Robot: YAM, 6 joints.
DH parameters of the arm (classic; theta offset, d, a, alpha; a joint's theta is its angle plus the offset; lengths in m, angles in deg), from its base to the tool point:
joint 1: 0 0.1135 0.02 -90
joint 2: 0 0 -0.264 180
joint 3: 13.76 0 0.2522 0
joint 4: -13.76 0 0.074 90
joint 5: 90 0 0 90
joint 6: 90 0.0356 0 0
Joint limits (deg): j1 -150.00..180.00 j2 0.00..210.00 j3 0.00..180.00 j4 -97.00..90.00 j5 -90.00..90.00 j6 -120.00..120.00
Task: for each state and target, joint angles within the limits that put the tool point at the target. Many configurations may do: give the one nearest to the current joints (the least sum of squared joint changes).
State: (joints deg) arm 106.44 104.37 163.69 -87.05 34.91 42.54
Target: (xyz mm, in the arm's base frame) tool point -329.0 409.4 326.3
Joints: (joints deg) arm 130.76 143.84 161.01 -61.08 30.47 42.54
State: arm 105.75 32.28 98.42 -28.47 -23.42 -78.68
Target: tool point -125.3 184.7 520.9
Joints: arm 120.41 68.04 93.63 -24.18 -24.18 -78.68
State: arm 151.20 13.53 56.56 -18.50 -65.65 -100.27
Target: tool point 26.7 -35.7 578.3
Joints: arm 164.97 36.55 90.66 -4.11 -50.72 -100.27
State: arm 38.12 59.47 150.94 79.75 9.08 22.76
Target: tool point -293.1 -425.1 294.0
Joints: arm 54.74 29.15 166.74 81.68 9.90 22.76
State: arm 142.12 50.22 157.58 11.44 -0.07 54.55
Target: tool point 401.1 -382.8 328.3
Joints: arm 136.37 31.62 180.00 32.12 -0.57 54.55
